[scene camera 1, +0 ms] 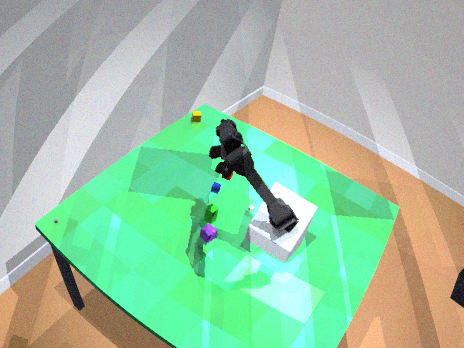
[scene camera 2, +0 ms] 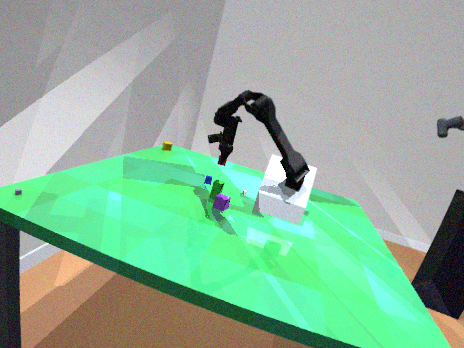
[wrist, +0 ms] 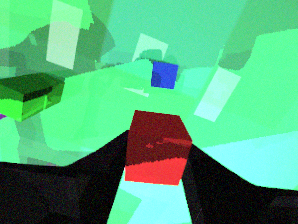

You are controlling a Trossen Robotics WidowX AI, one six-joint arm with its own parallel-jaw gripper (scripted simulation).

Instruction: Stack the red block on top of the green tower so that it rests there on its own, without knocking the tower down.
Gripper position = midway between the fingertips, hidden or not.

The gripper [wrist: 154,137] holds a red block [wrist: 158,146].
